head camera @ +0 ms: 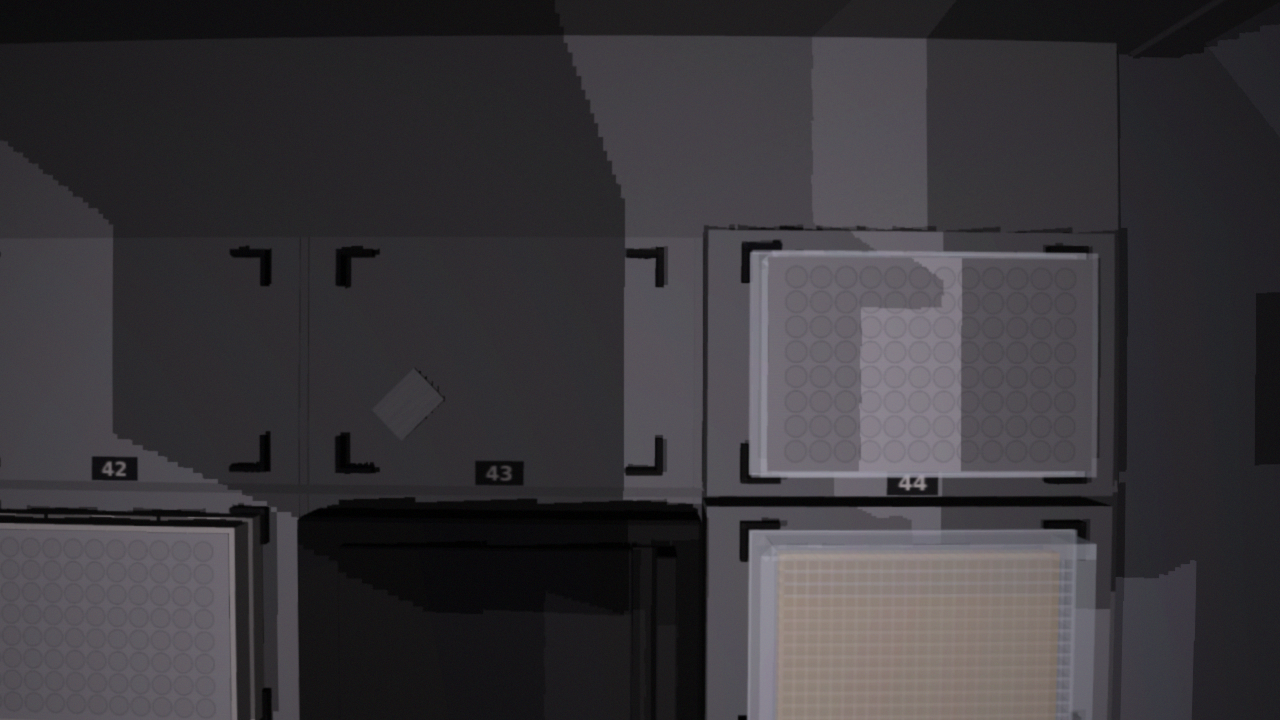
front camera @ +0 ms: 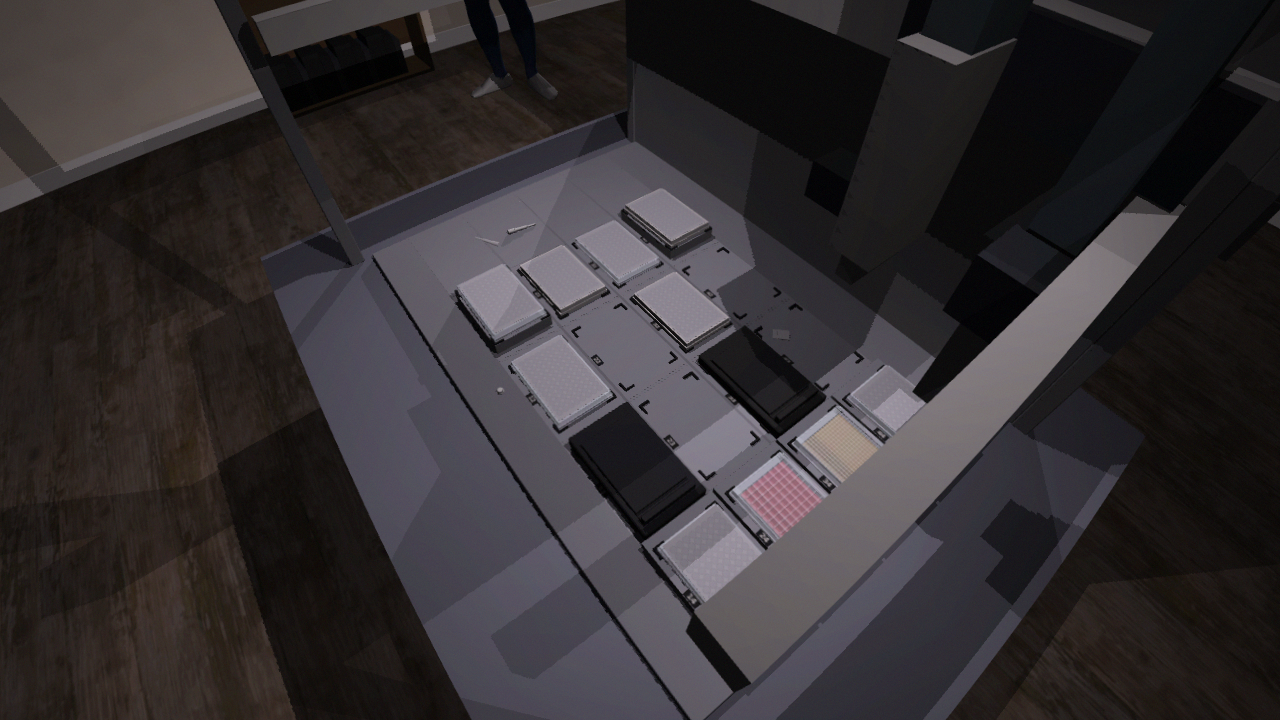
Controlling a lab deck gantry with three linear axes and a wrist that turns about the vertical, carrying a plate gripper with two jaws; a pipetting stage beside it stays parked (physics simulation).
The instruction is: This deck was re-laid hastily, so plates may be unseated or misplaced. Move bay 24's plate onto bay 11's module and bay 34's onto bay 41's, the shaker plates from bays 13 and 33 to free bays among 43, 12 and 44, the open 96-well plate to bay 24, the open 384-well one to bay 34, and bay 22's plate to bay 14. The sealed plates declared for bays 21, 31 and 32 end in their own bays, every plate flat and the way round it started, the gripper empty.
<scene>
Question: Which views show the tan 384-well plate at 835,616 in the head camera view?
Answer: The head camera view and the front camera view: all of them.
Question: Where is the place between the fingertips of my gripper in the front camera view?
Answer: At 950,380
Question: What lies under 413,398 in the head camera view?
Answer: A small pale chip.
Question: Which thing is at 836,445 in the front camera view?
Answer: A tan 384-well plate.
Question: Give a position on a bay 41's module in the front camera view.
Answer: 641,230
</scene>
